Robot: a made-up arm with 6 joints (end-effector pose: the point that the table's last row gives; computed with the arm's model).
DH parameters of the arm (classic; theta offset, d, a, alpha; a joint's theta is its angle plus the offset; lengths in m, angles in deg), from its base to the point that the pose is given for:
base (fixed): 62.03 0 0.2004 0
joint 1: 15 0.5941 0.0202 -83.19
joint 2: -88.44 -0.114 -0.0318 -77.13
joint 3: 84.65 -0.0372 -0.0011 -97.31
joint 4: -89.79 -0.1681 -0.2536 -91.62
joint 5: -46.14 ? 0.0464 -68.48
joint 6: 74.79 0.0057 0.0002 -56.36
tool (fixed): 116.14 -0.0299 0 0
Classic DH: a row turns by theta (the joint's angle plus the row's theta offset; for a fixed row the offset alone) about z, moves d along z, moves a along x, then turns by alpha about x.
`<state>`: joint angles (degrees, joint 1 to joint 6).
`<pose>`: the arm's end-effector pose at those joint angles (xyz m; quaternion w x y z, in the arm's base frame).
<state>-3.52 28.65 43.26 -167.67 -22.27 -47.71</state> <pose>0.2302 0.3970 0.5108 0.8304 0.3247 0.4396 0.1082</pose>
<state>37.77 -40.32 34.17 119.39 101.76 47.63</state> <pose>0.1882 0.0876 0.8074 0.3331 0.6766 0.2773 -0.5953</pose>
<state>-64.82 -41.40 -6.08 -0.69 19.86 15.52</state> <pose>-0.0767 -0.0604 0.5452 0.2713 0.5315 0.0289 -0.8019</pose>
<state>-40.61 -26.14 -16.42 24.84 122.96 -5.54</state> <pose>-0.1161 -0.0486 0.6630 0.0718 0.9653 0.1167 -0.2225</pose>
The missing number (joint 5, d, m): 0.0744
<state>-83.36 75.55 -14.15 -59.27 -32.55 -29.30</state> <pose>0.2252 -0.1843 0.6190 0.6521 -0.5848 -0.0526 -0.4797</pose>
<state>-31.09 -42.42 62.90 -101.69 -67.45 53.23</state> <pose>0.4900 0.1519 0.4921 0.9972 0.0172 -0.0416 0.0591</pose>
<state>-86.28 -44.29 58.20 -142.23 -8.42 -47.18</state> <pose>0.2811 -0.0404 0.7042 0.6135 0.7042 -0.1813 -0.3080</pose>
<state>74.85 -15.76 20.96 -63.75 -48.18 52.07</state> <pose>0.2884 0.5318 0.5453 0.7517 -0.3240 -0.1544 0.5533</pose>
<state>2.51 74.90 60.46 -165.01 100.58 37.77</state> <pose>0.3127 0.2944 0.3600 0.4393 -0.0165 -0.8871 -0.1407</pose>
